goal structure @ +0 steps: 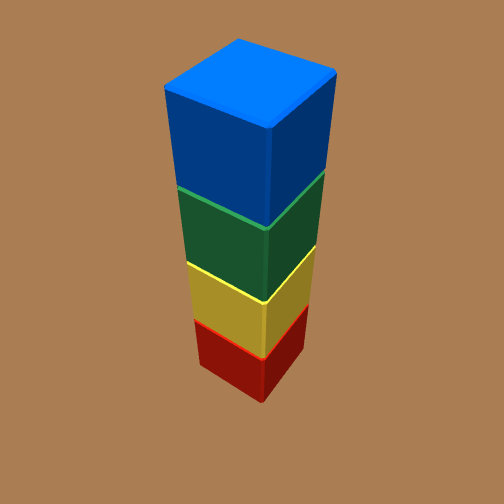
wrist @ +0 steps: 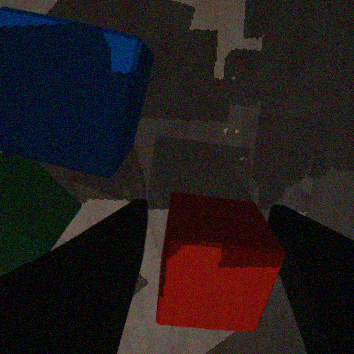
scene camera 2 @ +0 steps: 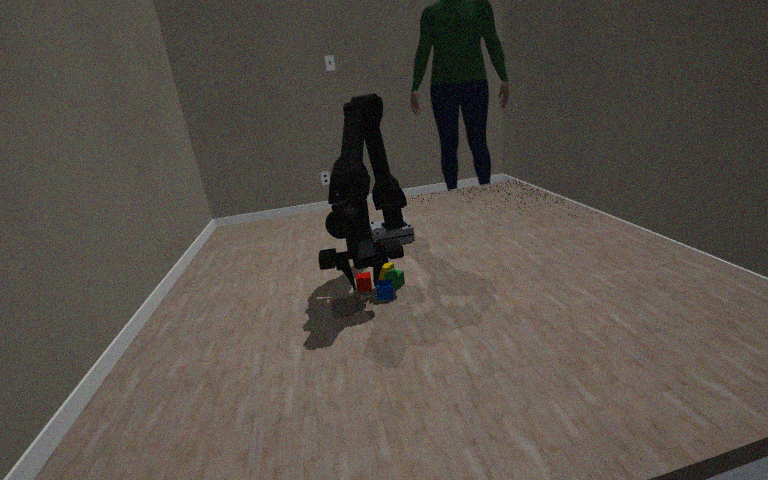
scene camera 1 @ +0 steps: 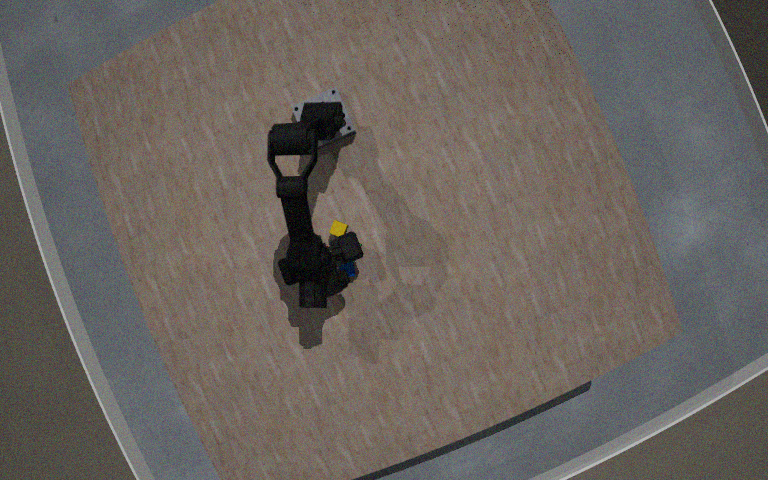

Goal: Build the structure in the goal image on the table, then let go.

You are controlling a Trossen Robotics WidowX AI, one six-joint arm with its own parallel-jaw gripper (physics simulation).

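A red cube [scene camera 2: 363, 281] [wrist: 220, 295] stands on the table between the two fingers of my gripper [scene camera 2: 365, 284] [wrist: 208, 213]. The gripper is low and partly open, not clamped on it. In the wrist view a gap shows at the left finger, and the cube's right edge meets the right finger in the picture. A blue cube [scene camera 1: 348, 268] [scene camera 2: 384, 290] [wrist: 65, 95] lies ahead and left in the wrist view. A green cube [scene camera 2: 398, 277] [wrist: 30, 215] is beside the left finger. A yellow cube [scene camera 1: 338, 228] [scene camera 2: 387, 268] is partly hidden behind the green one in scene camera 2. The arm hides the red cube in scene camera 1.
The arm's grey base plate [scene camera 1: 348, 129] [scene camera 2: 404, 234] is bolted behind the cubes. Blue and green cubes stand close to the left finger. A person [scene camera 2: 458, 50] stands by the far wall. Dark arm shadows cover the surface around the cubes.
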